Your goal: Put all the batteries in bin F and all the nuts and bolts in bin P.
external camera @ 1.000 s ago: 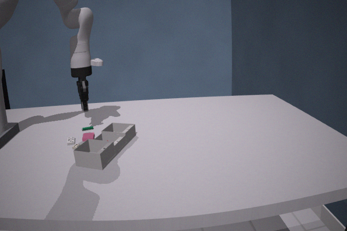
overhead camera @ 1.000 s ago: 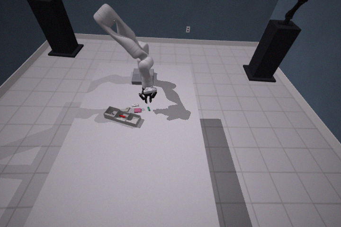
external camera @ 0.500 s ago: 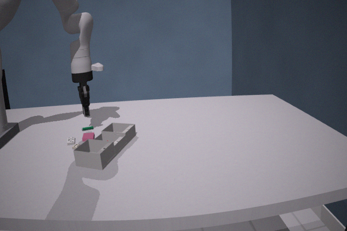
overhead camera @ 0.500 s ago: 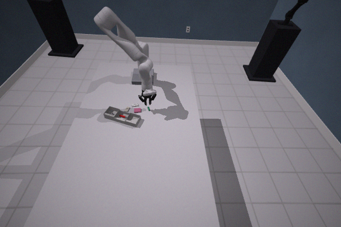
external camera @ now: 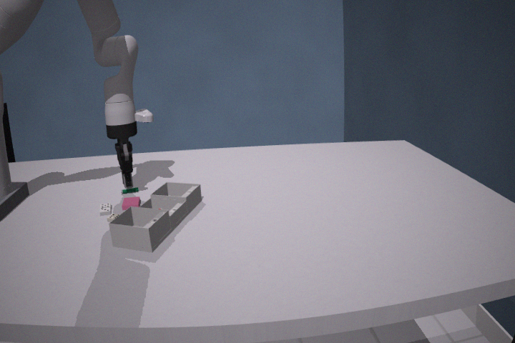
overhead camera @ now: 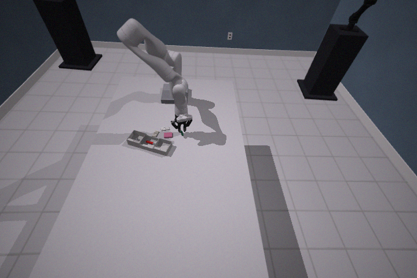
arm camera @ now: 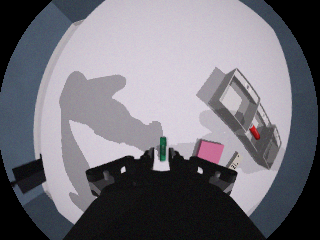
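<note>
Right now the green battery is 30 mm below my hand. From my hand the other things lie so: pink block (30 mm ahead, 90 mm to the right, 30 mm below); red battery (110 mm ahead, 180 mm to the right, 20 mm below); cream domino-like tile (20 mm ahead, 170 mm to the right, 30 mm below).
</note>
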